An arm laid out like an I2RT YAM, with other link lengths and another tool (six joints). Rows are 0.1 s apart.
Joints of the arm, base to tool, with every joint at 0 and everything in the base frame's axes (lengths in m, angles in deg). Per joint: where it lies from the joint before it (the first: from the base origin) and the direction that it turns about. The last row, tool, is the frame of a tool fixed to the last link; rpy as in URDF.
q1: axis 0 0 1 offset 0 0 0.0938
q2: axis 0 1 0 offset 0.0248 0.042 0.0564
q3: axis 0 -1 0 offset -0.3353 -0.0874 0
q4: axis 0 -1 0 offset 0.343 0.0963 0.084
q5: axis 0 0 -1 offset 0.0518 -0.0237 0.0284
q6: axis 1 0 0 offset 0.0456 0 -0.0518
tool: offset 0.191 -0.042 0.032 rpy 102.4 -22.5 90
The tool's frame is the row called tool.
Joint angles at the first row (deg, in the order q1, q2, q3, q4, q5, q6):
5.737 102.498 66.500 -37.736 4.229 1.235
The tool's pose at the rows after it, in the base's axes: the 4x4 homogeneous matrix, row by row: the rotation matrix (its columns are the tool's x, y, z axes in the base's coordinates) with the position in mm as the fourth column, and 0 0 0 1 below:
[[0.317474 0.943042 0.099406 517.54], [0.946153 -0.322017 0.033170 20.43], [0.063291 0.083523 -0.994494 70.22], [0 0 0 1]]
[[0.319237 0.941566 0.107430 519.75], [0.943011 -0.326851 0.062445 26.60], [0.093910 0.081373 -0.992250 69.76], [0 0 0 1]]
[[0.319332 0.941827 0.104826 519.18], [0.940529 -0.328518 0.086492 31.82], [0.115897 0.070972 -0.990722 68.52], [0 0 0 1]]
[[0.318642 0.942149 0.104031 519.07], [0.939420 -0.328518 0.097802 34.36], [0.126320 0.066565 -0.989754 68.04], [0 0 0 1]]
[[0.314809 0.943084 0.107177 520.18], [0.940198 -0.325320 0.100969 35.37], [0.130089 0.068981 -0.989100 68.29], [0 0 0 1]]
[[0.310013 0.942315 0.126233 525.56], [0.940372 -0.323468 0.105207 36.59], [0.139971 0.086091 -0.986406 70.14], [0 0 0 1]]
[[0.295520 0.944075 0.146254 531.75], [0.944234 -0.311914 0.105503 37.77], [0.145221 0.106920 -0.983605 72.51], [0 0 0 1]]
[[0.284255 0.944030 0.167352 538.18], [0.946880 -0.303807 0.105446 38.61], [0.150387 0.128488 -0.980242 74.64], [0 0 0 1]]
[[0.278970 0.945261 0.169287 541.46], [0.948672 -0.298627 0.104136 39.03], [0.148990 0.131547 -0.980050 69.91], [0 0 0 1]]
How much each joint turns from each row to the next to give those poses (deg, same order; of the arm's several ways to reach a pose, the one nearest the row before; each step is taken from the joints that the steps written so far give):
0.000 0.503 0.000 1.399 -0.415 0.524
0.001 -0.001 0.021 0.568 -1.530 0.635
-0.001 0.001 0.000 -0.022 -1.333 0.414
0.001 -0.001 0.000 0.022 -0.634 0.154
0.000 0.001 0.002 0.218 -0.197 -0.153
0.000 -0.001 -0.002 1.137 -0.153 -0.087
-0.001 0.001 0.001 1.224 -0.044 -0.722
0.000 0.066 0.000 1.333 0.022 -0.525
0.001 0.742 0.021 0.853 0.022 -0.327

